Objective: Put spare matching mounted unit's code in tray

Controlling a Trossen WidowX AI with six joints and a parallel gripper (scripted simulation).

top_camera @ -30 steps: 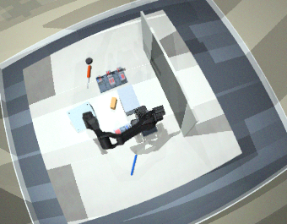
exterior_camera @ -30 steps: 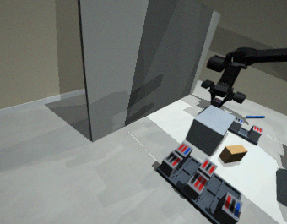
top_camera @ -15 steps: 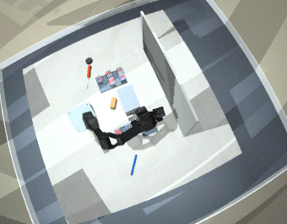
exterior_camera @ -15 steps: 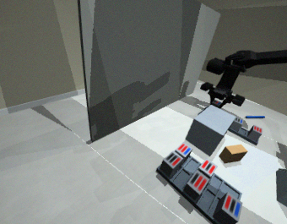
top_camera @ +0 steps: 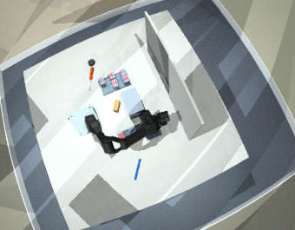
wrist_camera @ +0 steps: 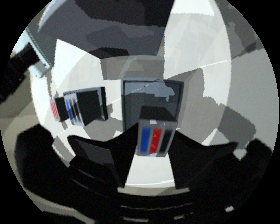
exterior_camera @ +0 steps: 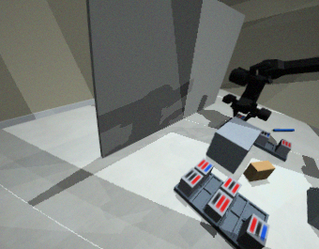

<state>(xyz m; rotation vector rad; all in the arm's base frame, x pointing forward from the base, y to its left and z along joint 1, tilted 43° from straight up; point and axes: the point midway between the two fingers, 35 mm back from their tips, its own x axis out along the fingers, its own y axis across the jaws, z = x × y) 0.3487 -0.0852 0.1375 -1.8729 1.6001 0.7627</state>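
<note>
Right now my gripper tip is 3 cm above the flat grey tray. From my gripper tip the other things lie so: dark holder 15 cm behind, 2 cm below, 1 cm to the left; grey box-shaped unit 19 cm to the left, 6 cm behind, 2 cm above; orange-brown block 20 cm to the left, 17 cm behind.
</note>
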